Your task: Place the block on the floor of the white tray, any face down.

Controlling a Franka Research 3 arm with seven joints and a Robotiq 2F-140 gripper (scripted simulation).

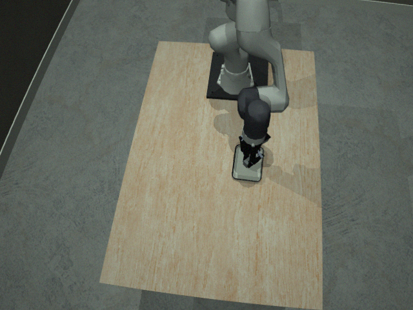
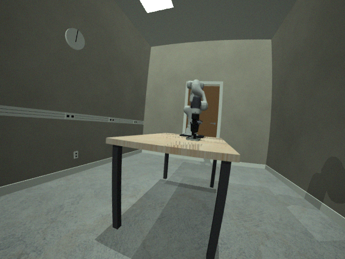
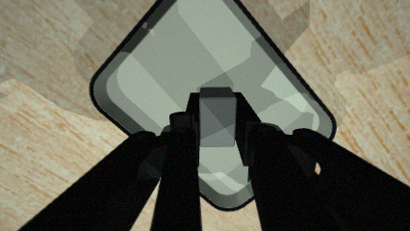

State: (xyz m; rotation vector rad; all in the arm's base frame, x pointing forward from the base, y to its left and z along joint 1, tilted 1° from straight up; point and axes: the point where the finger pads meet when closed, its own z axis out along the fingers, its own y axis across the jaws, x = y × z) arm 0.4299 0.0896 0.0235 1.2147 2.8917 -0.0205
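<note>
Now: hand 2 cm above the small grey block. Also, from my hand: white tray (3 cm below).
</note>
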